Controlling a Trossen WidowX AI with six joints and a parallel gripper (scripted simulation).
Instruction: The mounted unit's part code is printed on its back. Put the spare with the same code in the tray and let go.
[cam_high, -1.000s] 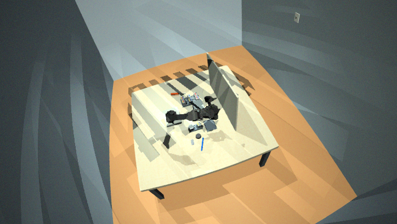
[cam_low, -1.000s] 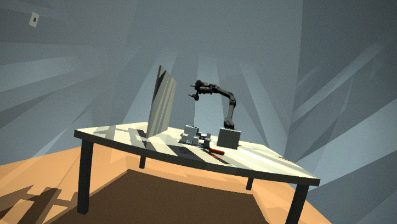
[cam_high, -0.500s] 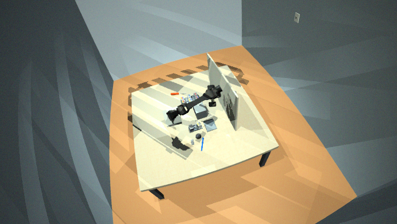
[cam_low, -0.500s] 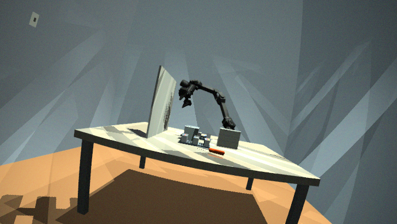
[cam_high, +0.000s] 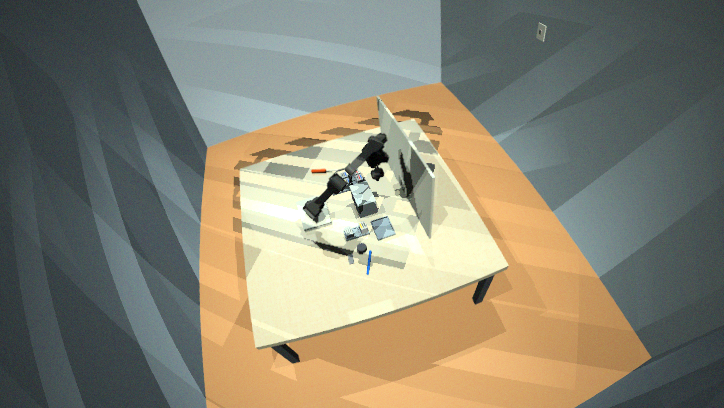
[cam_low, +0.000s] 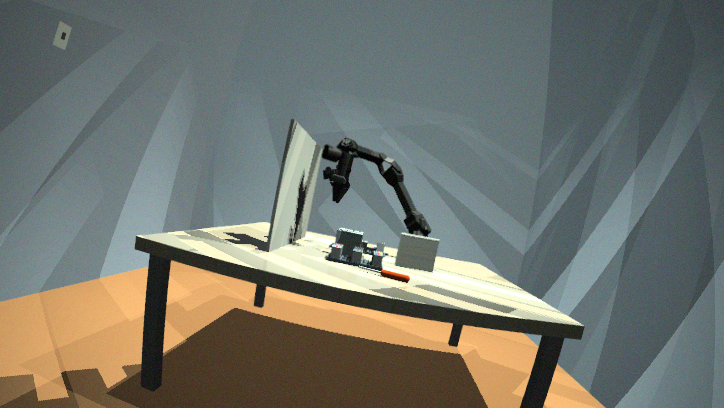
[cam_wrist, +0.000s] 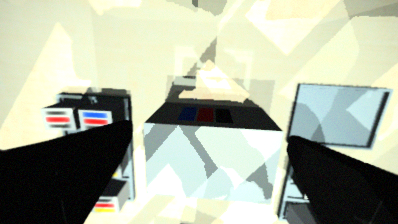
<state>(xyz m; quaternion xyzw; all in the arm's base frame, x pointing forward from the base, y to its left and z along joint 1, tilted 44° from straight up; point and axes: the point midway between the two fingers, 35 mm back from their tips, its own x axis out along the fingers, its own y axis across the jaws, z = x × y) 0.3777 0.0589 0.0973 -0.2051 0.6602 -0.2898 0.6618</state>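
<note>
The spare block is 50 mm behind my gripper tip, 170 mm to the left of it and 160 mm below it. Also, from my gripper tip: grey tray: 50 mm behind, 190 mm to the right, 200 mm below; then panel: 160 mm ahead, 10 mm to the right, 20 mm above; then mounted unit: 80 mm behind, 10 mm to the left, 150 mm below.
</note>
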